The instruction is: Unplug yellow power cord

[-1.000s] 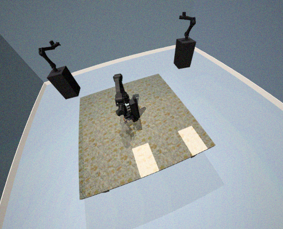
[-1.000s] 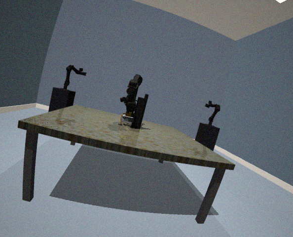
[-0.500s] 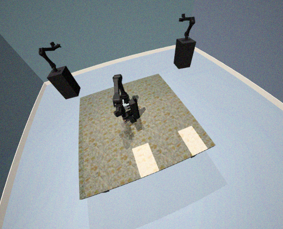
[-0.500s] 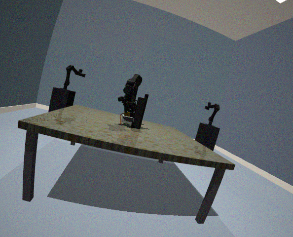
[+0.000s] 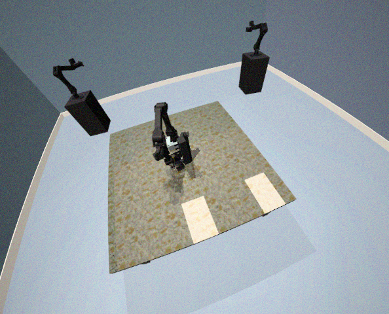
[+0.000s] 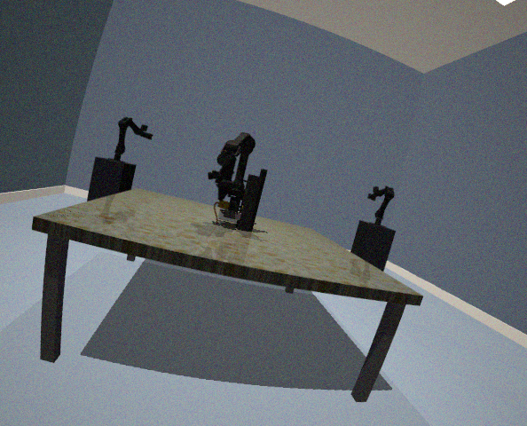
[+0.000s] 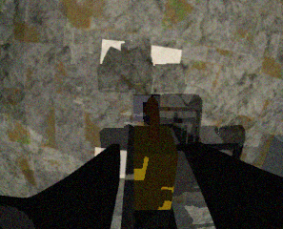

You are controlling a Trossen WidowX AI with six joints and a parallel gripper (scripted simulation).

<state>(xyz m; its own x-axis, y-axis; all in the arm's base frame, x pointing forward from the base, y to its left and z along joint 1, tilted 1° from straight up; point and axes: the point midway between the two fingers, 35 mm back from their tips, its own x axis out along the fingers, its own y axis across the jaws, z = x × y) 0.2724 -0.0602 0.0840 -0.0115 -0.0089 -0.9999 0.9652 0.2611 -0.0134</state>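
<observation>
My gripper tip is now 10 mm past the yellow plug, 40 mm to the right of it and 10 mm above it.
</observation>
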